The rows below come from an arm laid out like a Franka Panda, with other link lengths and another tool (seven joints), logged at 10 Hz.
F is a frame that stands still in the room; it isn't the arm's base.
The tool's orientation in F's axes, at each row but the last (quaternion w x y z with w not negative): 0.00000 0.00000 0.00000 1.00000; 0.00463 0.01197 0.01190 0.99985; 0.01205 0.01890 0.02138 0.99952; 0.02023 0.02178 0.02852 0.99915; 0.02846 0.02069 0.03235 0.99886; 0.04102 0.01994 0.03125 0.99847; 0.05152 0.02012 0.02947 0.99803; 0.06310 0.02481 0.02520 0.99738; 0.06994 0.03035 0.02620 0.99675; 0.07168 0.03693 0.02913 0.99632; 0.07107 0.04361 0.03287 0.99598
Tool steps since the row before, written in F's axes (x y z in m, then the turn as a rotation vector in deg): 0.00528 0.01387 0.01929 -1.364 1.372 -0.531; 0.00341 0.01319 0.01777 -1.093 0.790 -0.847; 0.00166 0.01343 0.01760 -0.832 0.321 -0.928; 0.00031 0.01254 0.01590 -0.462 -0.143 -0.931; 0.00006 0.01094 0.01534 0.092 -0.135 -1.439; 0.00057 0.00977 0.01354 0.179 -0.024 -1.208; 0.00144 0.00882 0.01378 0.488 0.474 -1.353; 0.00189 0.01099 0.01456 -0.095 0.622 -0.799; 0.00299 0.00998 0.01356 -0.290 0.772 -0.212; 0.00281 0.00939 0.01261 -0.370 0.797 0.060; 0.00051 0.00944 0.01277 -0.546 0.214 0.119
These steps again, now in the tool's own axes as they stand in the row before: -0.00528 -0.01387 0.01929 1.364 -1.372 -0.531; -0.00286 -0.01279 0.01815 1.080 -0.800 -0.854; -0.00067 -0.01269 0.01820 0.805 -0.341 -0.945; 0.00089 -0.01160 0.01658 0.416 0.107 -0.957; 0.00118 -0.00989 0.01599 -0.156 0.035 -1.439; 0.00075 -0.00890 0.01412 -0.225 -0.068 -1.199; 0.00000 -0.00807 0.01431 -0.486 -0.603 -1.302; 0.00020 -0.01035 0.01514 0.136 -0.647 -0.773; -0.00078 -0.00951 0.01419 0.383 -0.735 -0.193; -0.00054 -0.00887 0.01327 0.485 -0.732 0.073; 0.00191 -0.00848 0.01330 0.579 -0.127 0.081
